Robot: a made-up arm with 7 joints.
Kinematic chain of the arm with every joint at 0, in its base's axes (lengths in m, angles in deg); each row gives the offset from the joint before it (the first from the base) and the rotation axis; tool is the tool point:
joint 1: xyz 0 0 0.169 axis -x
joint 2: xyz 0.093 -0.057 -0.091 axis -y
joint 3: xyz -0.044 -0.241 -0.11 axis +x
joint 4: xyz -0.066 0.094 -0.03 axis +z
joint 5: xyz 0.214 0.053 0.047 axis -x
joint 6: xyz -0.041 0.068 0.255 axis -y
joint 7: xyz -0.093 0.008 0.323 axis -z
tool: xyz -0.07 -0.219 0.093
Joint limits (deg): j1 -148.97..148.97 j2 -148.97..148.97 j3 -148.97..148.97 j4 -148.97..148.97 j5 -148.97..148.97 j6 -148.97..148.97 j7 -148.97..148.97
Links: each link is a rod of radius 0.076 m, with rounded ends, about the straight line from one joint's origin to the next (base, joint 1, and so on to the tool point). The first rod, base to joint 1, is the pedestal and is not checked.
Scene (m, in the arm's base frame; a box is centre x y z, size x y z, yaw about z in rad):
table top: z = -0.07
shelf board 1: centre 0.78 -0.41 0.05 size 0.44 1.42 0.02 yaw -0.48
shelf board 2: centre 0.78 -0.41 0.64 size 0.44 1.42 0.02 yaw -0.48
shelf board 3: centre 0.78 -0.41 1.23 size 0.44 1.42 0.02 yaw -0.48
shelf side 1: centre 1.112 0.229 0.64 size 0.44 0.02 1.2 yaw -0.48
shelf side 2: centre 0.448 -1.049 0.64 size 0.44 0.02 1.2 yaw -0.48
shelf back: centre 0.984 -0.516 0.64 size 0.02 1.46 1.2 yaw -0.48
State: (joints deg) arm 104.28 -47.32 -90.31 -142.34 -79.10 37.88 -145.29
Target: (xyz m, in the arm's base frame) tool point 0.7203 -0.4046 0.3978
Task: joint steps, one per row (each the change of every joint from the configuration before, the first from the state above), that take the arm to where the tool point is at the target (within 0.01 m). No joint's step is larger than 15 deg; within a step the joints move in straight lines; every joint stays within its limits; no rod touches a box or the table.
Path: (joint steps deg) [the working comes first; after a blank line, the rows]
Joints at the target: 64.31 -120.02 -8.65 -128.31 -11.94 -0.80 -148.97
Straight joint move there: touches the table top.

1: -8.74 -5.61 4.65 13.13 2.14 -12.10 -0.70
2: -8.73 -5.60 4.65 13.12 2.13 -12.09 -0.70
3: -8.74 -5.61 4.65 13.13 2.14 -12.10 -0.69
4: -7.05 -7.09 5.26 -11.50 8.99 -0.51 -0.40
5: -7.05 -7.10 5.25 -11.50 8.99 -0.52 -0.40
6: -7.06 -7.10 5.26 -11.51 8.99 -0.52 -0.39
7: -7.05 -7.09 5.25 -11.50 8.99 -0.51 -0.40
8: 3.61 -6.88 11.67 5.17 6.20 -0.09 0.00
9: 3.62 -6.87 11.68 5.16 6.20 -0.08 0.00
10: 3.61 -6.88 11.67 5.17 6.19 -0.08 0.00
11: 3.61 -6.87 11.67 5.16 6.20 -0.08 0.00

